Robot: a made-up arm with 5 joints.
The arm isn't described. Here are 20 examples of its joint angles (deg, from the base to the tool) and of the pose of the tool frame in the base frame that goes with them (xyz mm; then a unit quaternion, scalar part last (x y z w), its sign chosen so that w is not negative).
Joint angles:
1: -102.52 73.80 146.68 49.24 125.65
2: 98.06 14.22 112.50 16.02 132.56
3: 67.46 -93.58 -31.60 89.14 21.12
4: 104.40 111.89 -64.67 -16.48 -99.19
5: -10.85 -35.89 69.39 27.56 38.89
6: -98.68 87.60 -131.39 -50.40 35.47
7: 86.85 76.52 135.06 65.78 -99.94
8: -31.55 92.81 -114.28 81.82 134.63
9: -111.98 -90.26 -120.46 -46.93 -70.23
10: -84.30 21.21 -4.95 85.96 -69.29
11: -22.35 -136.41 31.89 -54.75 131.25
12: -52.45 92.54 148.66 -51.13 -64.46
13: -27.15 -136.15 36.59 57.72 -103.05
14: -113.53 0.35 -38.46 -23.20 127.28
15: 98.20 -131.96 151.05 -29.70 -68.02
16: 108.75 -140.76 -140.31 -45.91 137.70
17: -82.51 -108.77 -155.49 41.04 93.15
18: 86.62 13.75 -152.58 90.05 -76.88
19: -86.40 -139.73 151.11 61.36 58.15
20: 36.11 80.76 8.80 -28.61 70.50
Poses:
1: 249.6 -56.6 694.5 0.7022 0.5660 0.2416 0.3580
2: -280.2 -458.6 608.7 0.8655 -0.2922 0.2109 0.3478
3: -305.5 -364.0 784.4 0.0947 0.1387 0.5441 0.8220
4: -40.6 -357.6 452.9 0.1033 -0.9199 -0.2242 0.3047
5: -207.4 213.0 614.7 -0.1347 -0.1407 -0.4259 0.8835
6: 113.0 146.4 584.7 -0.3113 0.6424 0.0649 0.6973
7: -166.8 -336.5 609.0 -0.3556 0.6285 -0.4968 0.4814
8: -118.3 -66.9 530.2 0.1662 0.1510 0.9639 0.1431
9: 96.1 -22.8 584.2 0.0221 -0.4445 0.2669 0.8548
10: 217.6 140.5 519.1 0.4735 0.1195 0.8693 0.0769
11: -15.6 42.9 631.9 -0.2884 -0.3756 0.8807 0.0128
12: -10.1 154.7 695.8 0.4495 -0.2326 -0.7401 0.4429
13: -123.5 146.3 699.1 -0.8467 0.3980 0.3402 0.0946
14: 197.5 124.2 652.0 0.7744 -0.4404 -0.1297 0.4354
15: -143.0 -522.0 513.2 0.9083 0.2670 0.3209 0.0263
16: -72.5 -448.3 508.9 0.2478 -0.4085 0.7387 0.4755
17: 17.8 67.8 495.8 -0.7938 0.3561 -0.2658 0.4153
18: -104.3 -460.9 528.2 0.4821 -0.3292 0.7543 0.3004
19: 111.0 181.4 523.6 -0.5619 0.5644 -0.1392 0.5884
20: -419.9 -216.8 444.1 0.5245 -0.3279 0.6303 0.4692
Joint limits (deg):
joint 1: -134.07..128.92
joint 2: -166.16..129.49
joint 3: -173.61..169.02
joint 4: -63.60..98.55
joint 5: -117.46..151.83
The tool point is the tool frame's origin. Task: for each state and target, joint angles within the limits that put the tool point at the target. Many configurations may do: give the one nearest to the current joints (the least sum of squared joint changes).
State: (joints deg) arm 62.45 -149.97 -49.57 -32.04 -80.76
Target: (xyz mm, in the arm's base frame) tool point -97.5 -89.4 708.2
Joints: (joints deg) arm 10.17 -138.15 -48.47 -23.74 -60.91
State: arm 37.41 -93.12 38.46 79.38 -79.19
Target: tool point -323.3 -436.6 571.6
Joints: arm 78.55 -59.66 55.85 53.53 -64.13
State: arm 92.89 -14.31 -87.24 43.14 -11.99
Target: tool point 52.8 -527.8 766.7
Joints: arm 111.28 -59.98 -60.38 33.25 0.56
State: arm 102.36 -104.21 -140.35 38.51 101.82
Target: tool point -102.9 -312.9 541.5
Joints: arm 66.71 -85.00 -130.20 8.91 95.41
